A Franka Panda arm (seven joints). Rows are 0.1 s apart.
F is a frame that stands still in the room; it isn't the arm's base.
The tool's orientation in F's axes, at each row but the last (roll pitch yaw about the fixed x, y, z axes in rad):
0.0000 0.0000 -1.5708
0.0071 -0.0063 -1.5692
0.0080 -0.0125 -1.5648
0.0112 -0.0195 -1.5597
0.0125 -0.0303 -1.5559
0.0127 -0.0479 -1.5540
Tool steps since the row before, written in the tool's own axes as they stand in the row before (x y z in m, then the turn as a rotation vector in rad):
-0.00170 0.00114 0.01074 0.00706 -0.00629 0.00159
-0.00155 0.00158 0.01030 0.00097 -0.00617 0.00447
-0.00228 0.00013 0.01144 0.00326 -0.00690 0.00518
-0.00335 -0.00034 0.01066 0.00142 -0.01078 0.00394
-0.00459 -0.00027 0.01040 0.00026 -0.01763 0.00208
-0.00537 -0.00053 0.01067 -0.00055 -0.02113 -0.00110
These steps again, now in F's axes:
0.00114 0.00170 0.01074 -0.00629 -0.00706 0.00159
0.00150 0.00162 0.01030 -0.00620 -0.00095 0.00443
0.00002 0.00242 0.01141 -0.00692 -0.00324 0.00516
-0.00050 0.00355 0.01059 -0.01081 -0.00147 0.00385
-0.00047 0.00490 0.01025 -0.01765 -0.00047 0.00187
-0.00076 0.00586 0.01039 -0.02112 0.00013 -0.00139

